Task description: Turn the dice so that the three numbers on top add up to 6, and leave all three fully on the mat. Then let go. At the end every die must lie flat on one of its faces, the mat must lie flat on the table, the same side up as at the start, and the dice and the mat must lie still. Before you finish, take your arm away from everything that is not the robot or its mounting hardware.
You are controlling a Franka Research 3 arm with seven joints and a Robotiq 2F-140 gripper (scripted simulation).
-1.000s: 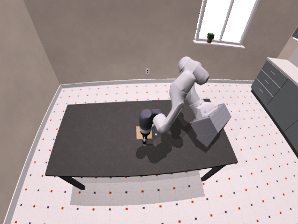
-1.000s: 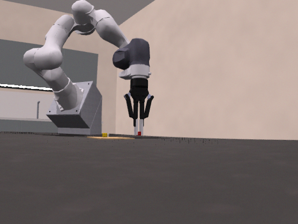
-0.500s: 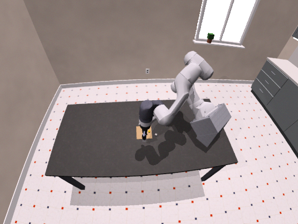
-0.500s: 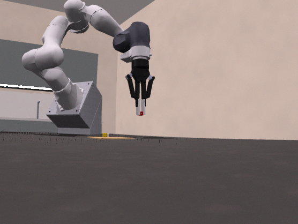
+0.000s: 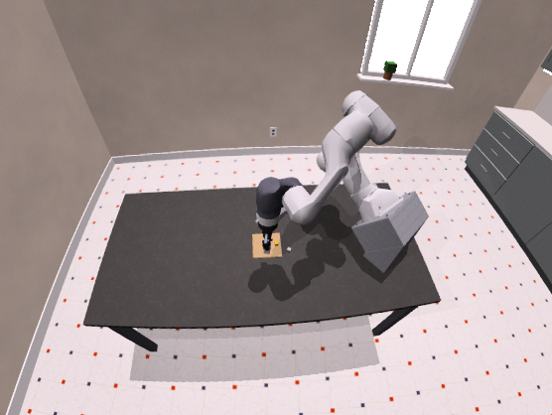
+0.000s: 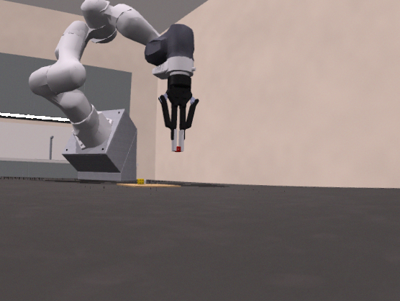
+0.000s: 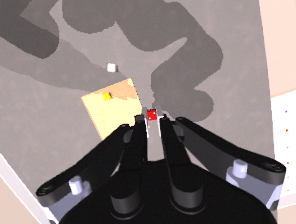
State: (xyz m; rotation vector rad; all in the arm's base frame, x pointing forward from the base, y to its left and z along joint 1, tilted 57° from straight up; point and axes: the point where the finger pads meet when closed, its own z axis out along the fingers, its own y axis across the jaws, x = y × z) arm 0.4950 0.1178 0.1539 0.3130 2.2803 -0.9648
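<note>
The tan mat lies 140 mm below my hand, 90 mm to the right of it and 30 mm behind it. From my hand the other things lie so: yellow die 130 mm below, 80 mm to the right, 80 mm behind; red die 30 mm below; white die 130 mm below, 120 mm behind, 30 mm to the right.
</note>
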